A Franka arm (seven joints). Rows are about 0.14 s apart.
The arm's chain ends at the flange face. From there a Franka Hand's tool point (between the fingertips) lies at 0.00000 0.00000 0.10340 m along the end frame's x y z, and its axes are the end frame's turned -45 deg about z.
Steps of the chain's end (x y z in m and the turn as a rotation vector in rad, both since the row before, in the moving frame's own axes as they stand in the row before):
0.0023 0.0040 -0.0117 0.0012 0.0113 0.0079
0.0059 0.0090 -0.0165 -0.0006 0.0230 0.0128
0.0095 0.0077 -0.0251 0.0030 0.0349 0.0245
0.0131 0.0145 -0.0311 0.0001 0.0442 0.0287
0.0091 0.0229 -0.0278 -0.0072 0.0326 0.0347
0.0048 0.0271 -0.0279 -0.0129 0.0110 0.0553
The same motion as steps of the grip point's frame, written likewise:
-0.0003 0.0052 -0.0117 -0.0071 0.0088 0.0079
-0.0006 0.0123 -0.0165 -0.0167 0.0158 0.0128
0.0040 0.0145 -0.0252 -0.0226 0.0268 0.0245
0.0022 0.0228 -0.0312 -0.0312 0.0313 0.0287
-0.0080 0.0256 -0.0279 -0.0281 0.0180 0.0347
-0.0160 0.0243 -0.0279 -0.0169 -0.0013 0.0553

